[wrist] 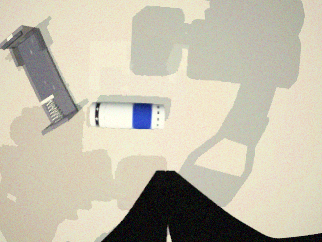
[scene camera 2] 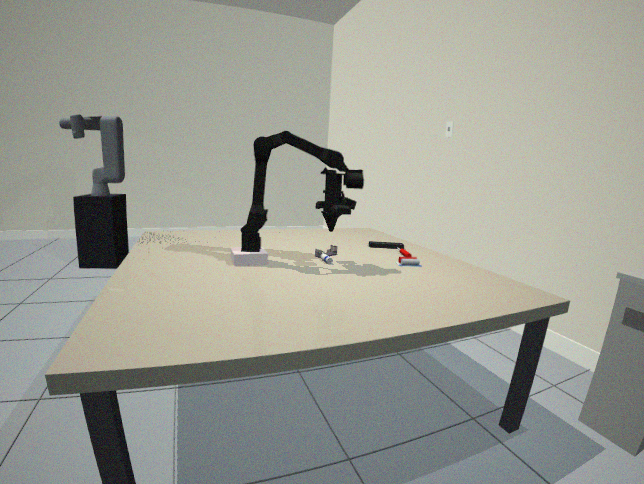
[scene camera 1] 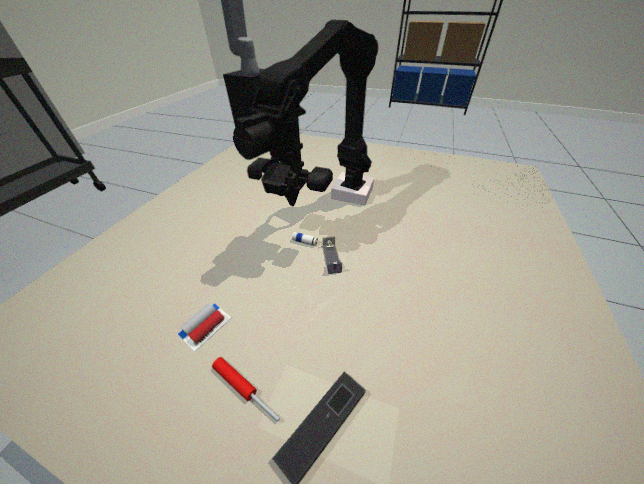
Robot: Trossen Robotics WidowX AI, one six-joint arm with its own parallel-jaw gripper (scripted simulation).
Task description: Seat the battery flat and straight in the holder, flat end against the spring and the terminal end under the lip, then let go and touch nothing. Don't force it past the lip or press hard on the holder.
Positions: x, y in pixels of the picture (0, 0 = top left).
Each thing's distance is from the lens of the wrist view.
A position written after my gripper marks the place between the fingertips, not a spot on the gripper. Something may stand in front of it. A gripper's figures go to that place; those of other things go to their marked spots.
my gripper [wrist: 164, 178]: 0.10 m
battery [wrist: 112, 114]: 0.18 m
